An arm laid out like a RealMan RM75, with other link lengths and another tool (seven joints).
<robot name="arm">
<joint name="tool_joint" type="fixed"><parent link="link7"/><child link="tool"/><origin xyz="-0.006 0.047 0.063" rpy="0.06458 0 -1.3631"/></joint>
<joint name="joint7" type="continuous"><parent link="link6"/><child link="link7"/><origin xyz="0 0.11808 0" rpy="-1.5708 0 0"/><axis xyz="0 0 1"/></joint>
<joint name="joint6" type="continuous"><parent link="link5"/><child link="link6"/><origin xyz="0 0 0" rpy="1.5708 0 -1.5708"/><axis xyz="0 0 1"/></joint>
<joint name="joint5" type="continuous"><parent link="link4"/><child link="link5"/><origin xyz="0.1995 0 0" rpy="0 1.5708 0"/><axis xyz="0 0 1"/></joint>
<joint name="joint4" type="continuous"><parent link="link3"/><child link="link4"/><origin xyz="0 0 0" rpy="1.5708 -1.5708 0"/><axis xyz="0 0 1"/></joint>
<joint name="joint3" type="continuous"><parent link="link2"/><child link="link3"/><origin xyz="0 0.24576 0" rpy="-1.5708 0 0"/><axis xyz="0 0 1"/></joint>
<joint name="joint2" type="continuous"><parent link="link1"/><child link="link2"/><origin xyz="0 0 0" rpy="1.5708 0 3.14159"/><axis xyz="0 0 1"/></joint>
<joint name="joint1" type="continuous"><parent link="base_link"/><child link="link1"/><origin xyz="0 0 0.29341" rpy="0 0 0"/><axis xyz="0 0 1"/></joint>
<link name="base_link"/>
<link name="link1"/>
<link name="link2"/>
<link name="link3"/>
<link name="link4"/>
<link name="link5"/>
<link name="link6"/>
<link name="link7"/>
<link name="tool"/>
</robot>
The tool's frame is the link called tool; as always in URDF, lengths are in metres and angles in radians. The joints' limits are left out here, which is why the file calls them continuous.
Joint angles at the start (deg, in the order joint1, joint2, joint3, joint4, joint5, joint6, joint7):
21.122 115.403 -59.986 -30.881 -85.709 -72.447 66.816
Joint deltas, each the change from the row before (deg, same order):
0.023 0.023 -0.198 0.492 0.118 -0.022 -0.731
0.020 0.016 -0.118 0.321 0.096 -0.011 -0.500
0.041 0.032 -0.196 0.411 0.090 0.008 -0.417
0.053 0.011 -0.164 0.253 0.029 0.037 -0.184
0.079 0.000 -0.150 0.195 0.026 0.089 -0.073
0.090 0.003 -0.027 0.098 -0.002 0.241 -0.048
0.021 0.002 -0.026 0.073 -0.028 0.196 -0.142
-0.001 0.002 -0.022 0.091 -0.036 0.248 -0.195
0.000 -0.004 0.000 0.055 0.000 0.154 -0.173
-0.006 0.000 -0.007 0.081 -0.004 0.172 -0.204
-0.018 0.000 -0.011 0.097 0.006 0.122 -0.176
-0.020 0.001 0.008 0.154 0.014 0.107 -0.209
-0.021 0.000 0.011 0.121 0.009 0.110 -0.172
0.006 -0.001 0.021 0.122 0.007 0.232 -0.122
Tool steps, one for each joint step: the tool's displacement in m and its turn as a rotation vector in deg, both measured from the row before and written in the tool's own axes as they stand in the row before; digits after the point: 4 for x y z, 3 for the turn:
0.0010 -0.0019 0.0007 0.165 0.135 -0.283
0.0006 -0.0011 0.0004 0.081 0.076 -0.202
0.0009 -0.0017 0.0008 0.163 0.142 -0.062
0.0006 -0.0011 0.0007 0.160 0.104 -0.011
0.0003 -0.0007 0.0007 0.146 0.057 0.023
-0.0005 -0.0001 0.0003 0.086 -0.161 -0.017
-0.0004 -0.0004 0.0000 0.107 -0.160 -0.092
-0.0006 -0.0007 -0.0001 0.135 -0.226 -0.109
-0.0004 -0.0003 -0.0001 0.056 -0.160 -0.113
-0.0004 -0.0005 -0.0001 0.078 -0.173 -0.115
-0.0003 -0.0006 -0.0002 0.068 -0.128 -0.064
-0.0002 -0.0008 -0.0002 0.063 -0.126 -0.033
-0.0003 -0.0007 -0.0002 0.057 -0.131 -0.028
-0.0007 -0.0006 -0.0002 0.077 -0.237 0.011

